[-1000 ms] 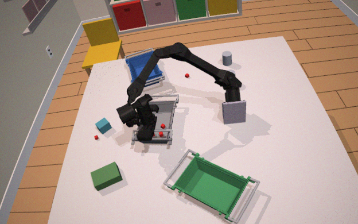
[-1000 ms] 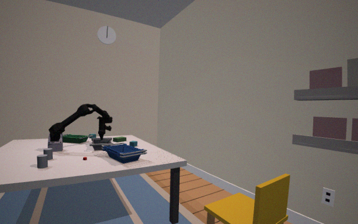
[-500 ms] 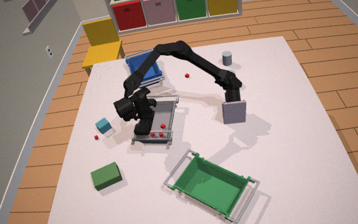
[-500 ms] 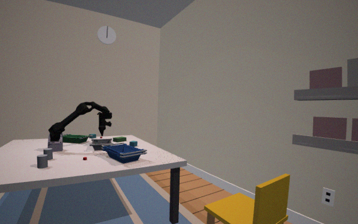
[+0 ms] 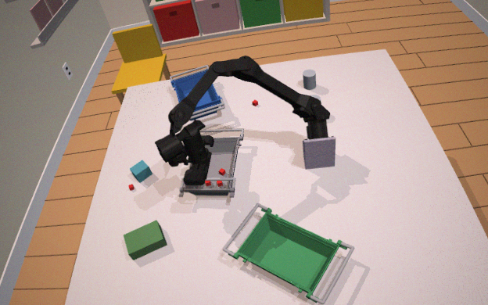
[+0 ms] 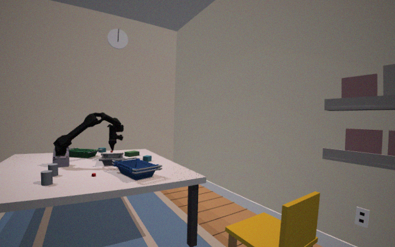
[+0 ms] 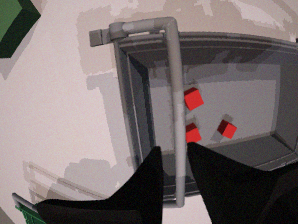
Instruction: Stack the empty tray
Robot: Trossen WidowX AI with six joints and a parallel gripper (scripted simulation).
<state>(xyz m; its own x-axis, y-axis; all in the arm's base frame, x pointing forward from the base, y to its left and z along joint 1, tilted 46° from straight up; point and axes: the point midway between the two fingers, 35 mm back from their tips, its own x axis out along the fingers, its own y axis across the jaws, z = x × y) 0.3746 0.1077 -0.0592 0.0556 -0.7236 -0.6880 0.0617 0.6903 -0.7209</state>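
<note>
The green tray lies 260 mm behind my gripper tip, 260 mm to the left of it and 40 mm below it. From my gripper tip the other things lie so: green block (190 mm ahead, 200 mm to the left, 70 mm below).
</note>
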